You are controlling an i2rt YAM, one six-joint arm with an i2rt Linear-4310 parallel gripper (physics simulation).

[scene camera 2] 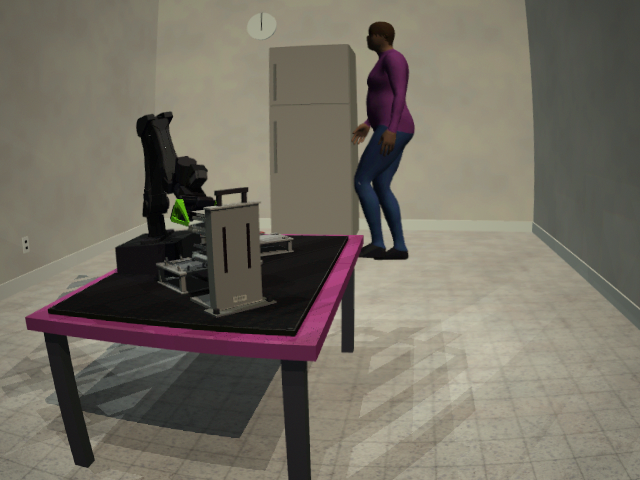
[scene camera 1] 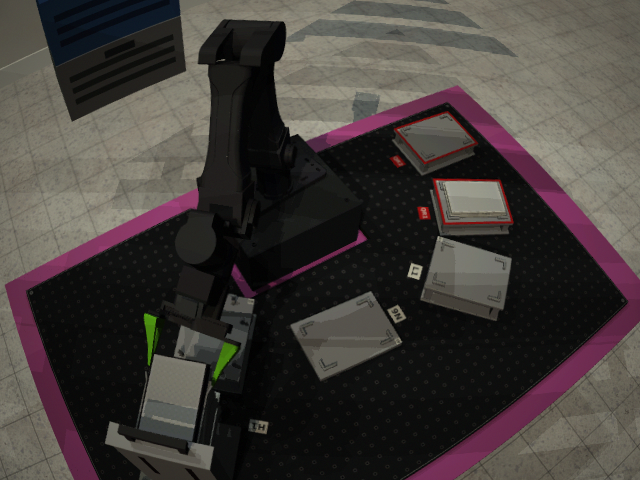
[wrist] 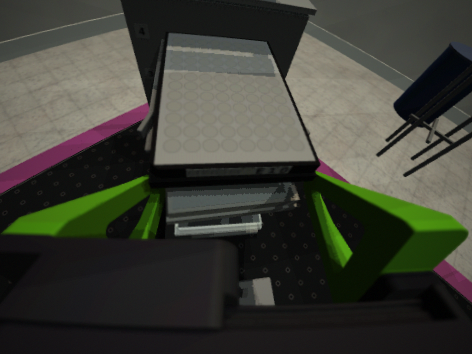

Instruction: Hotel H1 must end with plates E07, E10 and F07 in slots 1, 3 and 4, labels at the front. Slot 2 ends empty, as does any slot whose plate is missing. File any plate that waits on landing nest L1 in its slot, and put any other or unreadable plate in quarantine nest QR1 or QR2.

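Pixels of known places: gripper, fingertip midpoint: (scene camera 2: 204, 224) (scene camera 1: 179, 377) (wrist: 235, 177); arm's base, origin of the base link: (scene camera 2: 158, 237) (scene camera 1: 274, 189).
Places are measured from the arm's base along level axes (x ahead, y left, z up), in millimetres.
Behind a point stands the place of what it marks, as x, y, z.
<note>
Hotel H1 (scene camera 1: 199, 457) {395, -416, 164} (scene camera 2: 235, 258) {356, -468, 34} (wrist: 215, 25) {342, -439, 143} stands at the table's near end. Its top visible plate (scene camera 1: 178, 387) {287, -378, 138} (wrist: 232, 110) {276, -376, 138} lies level beside the number 4 in the wrist view. Its front label (wrist: 240, 171) {250, -350, 134} is dim and seems to end in 10; the first letter is unclear. More grey layers (wrist: 230, 202) {249, -346, 105} show below it; their labels are unreadable. My gripper (scene camera 1: 181, 373) {258, -364, 100} (wrist: 235, 177) {258, -364, 100} is open, its fingers on either side of the plate's front end. A pale plate (scene camera 1: 473, 196) {228, 336, -39} lies on nest QR1 (scene camera 1: 510, 219) {316, 371, -52}. Nests L1 (scene camera 1: 467, 276) {351, 182, -43} and QR2 (scene camera 1: 434, 136) {47, 407, -53} hold no plate.
A low flat nest N6 (scene camera 1: 346, 335) {286, -59, -81} lies mid-table. A grey stand with pegs (scene camera 1: 242, 366) {222, -242, -87} is close beside the hotel, partly under the gripper. The hotel's dark handle (scene camera 1: 152, 438) {353, -453, 201} (scene camera 2: 231, 191) {351, -460, 195} rises over its top. A person (scene camera 2: 387, 98) stands beyond the table.
</note>
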